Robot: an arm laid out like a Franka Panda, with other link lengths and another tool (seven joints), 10 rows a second.
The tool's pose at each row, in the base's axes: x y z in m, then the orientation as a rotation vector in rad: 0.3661, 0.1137, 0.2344, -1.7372, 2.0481, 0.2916; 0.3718, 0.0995, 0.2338, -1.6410, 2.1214, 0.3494; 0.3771, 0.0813, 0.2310, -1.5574, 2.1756, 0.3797; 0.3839, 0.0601, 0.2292, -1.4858, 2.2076, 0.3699; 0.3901, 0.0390, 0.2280, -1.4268, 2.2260, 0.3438; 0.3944, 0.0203, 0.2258, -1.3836, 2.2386, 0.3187; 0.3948, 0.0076, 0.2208, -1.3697, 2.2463, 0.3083; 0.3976, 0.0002, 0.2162, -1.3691, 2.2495, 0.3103
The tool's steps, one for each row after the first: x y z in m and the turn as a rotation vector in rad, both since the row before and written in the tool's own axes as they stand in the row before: 0.0121, -0.0082, -0.0045, -0.0119, -0.0199, 0.0940; 0.0158, -0.0098, -0.0048, 0.0024, -0.0136, 0.0739; 0.0165, -0.0134, -0.0069, 0.0277, -0.0088, 0.0504; 0.0156, -0.0138, -0.0073, 0.0361, -0.0065, 0.0350; 0.0143, -0.0118, -0.0054, 0.0303, -0.0029, 0.0245; 0.0122, -0.0059, -0.0012, 0.0102, 0.0027, 0.0092; 0.0070, -0.0057, 0.0016, -0.0020, 0.0016, 0.0021
